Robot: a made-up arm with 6 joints. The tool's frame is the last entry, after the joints.
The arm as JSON. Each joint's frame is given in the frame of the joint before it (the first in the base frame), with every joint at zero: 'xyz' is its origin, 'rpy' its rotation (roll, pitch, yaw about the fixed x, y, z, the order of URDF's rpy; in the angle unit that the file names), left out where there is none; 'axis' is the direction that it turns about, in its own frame. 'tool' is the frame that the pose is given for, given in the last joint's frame.
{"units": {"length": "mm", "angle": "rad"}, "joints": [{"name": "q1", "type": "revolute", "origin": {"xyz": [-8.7, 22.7, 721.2], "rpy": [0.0, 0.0, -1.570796]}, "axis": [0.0, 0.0, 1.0]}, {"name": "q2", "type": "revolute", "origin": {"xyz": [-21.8, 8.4, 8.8], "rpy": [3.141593, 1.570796, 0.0]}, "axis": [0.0, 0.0, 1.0]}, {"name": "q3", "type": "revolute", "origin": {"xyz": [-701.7, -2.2, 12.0], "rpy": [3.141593, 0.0, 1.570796]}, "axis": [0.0, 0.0, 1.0]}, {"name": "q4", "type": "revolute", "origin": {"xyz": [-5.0, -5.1, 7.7], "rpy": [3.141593, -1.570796, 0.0]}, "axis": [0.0, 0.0, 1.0]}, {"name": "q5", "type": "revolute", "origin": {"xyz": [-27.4, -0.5, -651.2], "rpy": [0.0, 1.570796, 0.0]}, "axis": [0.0, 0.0, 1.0]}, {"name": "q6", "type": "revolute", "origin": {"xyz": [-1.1, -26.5, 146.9], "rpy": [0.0, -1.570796, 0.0]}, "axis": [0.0, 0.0, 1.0]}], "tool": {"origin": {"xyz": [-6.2, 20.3, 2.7], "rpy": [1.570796, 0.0, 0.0]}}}
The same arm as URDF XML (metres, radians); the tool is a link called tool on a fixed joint. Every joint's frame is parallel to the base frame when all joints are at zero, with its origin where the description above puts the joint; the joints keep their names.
<robot name="arm">
  <link name="base"/>
  <link name="link1"/>
  <link name="link2"/>
  <link name="link3"/>
  <link name="link4"/>
  <link name="link5"/>
  <link name="link6"/>
  <link name="tool"/>
  <joint name="q1" type="continuous">
    <parent link="base"/>
    <child link="link1"/>
    <origin xyz="-0.0087 0.0227 0.7212"/>
    <axis xyz="0 0 1"/>
  </joint>
  <joint name="q2" type="continuous">
    <parent link="link1"/>
    <child link="link2"/>
    <origin xyz="0.0084 0.0218 0.0088"/>
    <axis xyz="0 1 0"/>
  </joint>
  <joint name="q3" type="continuous">
    <parent link="link2"/>
    <child link="link3"/>
    <origin xyz="0.0022 0.012 0.7017"/>
    <axis xyz="0 -1 0"/>
  </joint>
  <joint name="q4" type="continuous">
    <parent link="link3"/>
    <child link="link4"/>
    <origin xyz="0.005 -0.0077 0.0051"/>
    <axis xyz="-1 0 0"/>
  </joint>
  <joint name="q5" type="continuous">
    <parent link="link4"/>
    <child link="link5"/>
    <origin xyz="0.6512 0.0274 -0.0005"/>
    <axis xyz="0 -1 0"/>
  </joint>
  <joint name="q6" type="continuous">
    <parent link="link5"/>
    <child link="link6"/>
    <origin xyz="-0.0011 -0.1469 -0.0265"/>
    <axis xyz="-1 0 0"/>
  </joint>
  <joint name="tool_joint" type="fixed">
    <parent link="link6"/>
    <child link="tool"/>
    <origin xyz="-0.0027 0.0062 0.0203" rpy="-3.1416 0 -1.5708"/>
  </joint>
</robot>

